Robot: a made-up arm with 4 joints.
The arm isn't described. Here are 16 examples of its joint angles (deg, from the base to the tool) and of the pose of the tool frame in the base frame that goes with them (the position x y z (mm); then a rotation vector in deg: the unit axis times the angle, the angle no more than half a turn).
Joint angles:
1: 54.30 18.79 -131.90 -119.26
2: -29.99 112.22 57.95 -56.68
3: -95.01 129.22 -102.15 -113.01
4: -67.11 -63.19 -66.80 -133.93
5: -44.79 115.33 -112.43 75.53
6: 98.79 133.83 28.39 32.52
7: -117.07 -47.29 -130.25 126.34
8: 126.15 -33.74 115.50 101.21
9: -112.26 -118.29 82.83 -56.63
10: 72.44 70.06 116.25 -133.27
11: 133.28 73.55 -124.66 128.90
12: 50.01 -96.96 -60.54 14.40
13: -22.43 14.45 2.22 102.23
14: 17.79 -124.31 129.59 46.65
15: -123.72 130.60 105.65 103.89
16: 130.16 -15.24 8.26 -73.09
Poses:
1: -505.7 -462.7 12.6 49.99 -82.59 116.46
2: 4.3 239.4 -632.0 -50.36 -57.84 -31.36
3: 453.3 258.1 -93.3 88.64 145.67 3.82
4: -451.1 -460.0 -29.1 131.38 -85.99 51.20
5: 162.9 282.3 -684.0 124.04 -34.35 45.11
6: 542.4 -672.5 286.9 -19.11 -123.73 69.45
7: -506.7 -205.2 -448.4 1.76 -132.81 -66.74
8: -922.4 158.1 241.4 111.51 67.62 -54.17
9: 401.4 -525.7 -139.9 10.79 -28.39 173.58
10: -247.0 -443.5 7.7 -132.16 87.54 -23.07
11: -327.7 -119.8 846.2 -45.54 13.46 -64.74
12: -8.1 537.1 974.9 0.92 57.74 -92.93
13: -814.7 148.3 55.5 27.30 7.78 -103.55
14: 173.5 123.6 1063.5 -87.69 40.06 89.49
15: 630.7 311.7 218.0 37.52 -41.47 121.10
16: -769.4 456.4 284.5 -104.71 89.49 17.26
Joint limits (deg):
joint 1: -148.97..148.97
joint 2: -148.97..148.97
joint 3: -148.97..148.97
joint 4: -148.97..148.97
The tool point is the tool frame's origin. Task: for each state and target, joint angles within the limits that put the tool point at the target. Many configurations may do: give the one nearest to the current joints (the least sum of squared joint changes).
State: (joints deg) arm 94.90 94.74 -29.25 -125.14
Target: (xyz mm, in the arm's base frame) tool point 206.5 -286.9 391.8
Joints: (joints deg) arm 100.79 143.26 18.55 -148.97
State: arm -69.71 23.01 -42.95 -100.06
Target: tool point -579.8 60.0 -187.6
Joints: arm -84.80 10.30 -21.47 -134.68
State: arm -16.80 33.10 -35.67 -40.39
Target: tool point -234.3 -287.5 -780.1
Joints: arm -5.79 75.24 -48.09 -26.03
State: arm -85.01 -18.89 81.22 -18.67
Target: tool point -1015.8 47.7 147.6
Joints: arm -94.04 4.06 105.11 -21.74
